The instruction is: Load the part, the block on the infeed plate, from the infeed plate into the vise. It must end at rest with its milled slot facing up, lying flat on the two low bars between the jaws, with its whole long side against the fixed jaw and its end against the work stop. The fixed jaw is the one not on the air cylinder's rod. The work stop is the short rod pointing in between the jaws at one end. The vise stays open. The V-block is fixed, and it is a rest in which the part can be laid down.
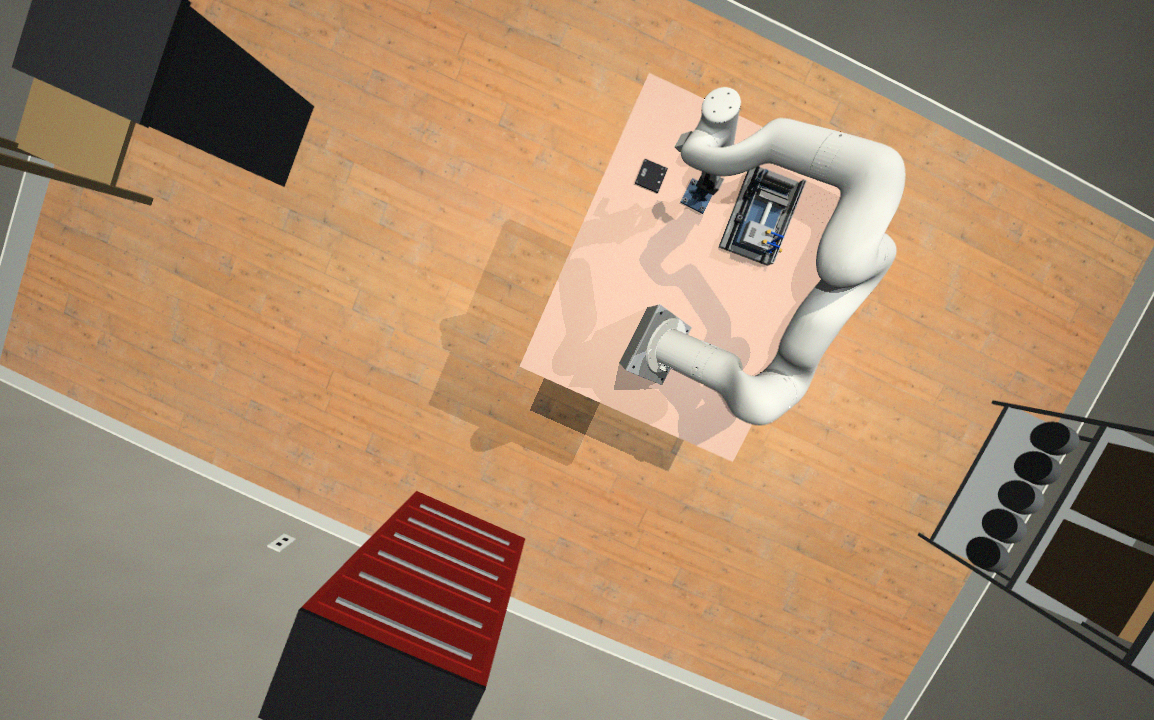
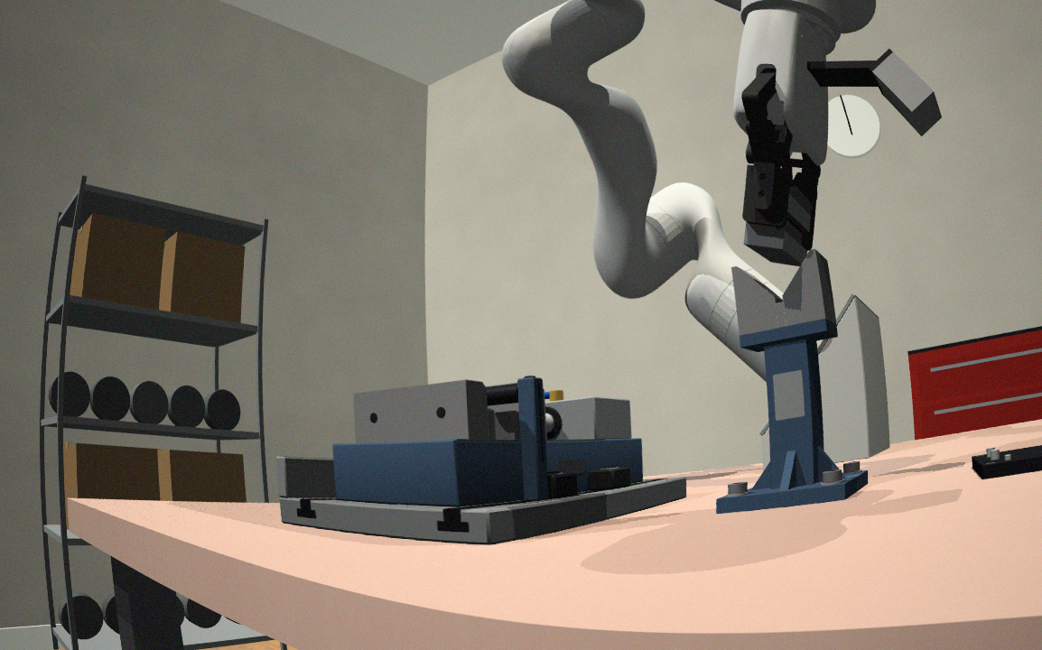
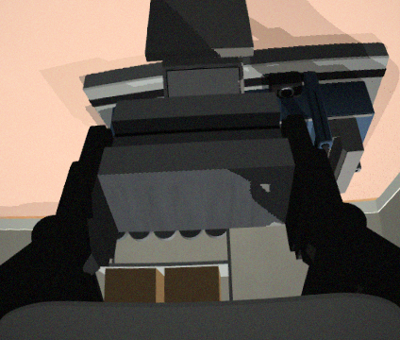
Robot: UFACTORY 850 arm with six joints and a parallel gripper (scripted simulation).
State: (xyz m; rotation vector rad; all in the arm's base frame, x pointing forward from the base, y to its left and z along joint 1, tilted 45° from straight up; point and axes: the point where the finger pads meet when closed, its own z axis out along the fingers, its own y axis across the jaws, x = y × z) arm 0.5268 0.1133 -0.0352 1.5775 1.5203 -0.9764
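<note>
Now: the part 10 mm below my hand. Also, from my hand: cylinder rod: 10 mm ahead, 230 mm to the right, 120 mm below; black infeed plate: 170 mm to the left, 190 mm below; work stop rod: 100 mm ahead, 180 mm to the right, 110 mm below.
</note>
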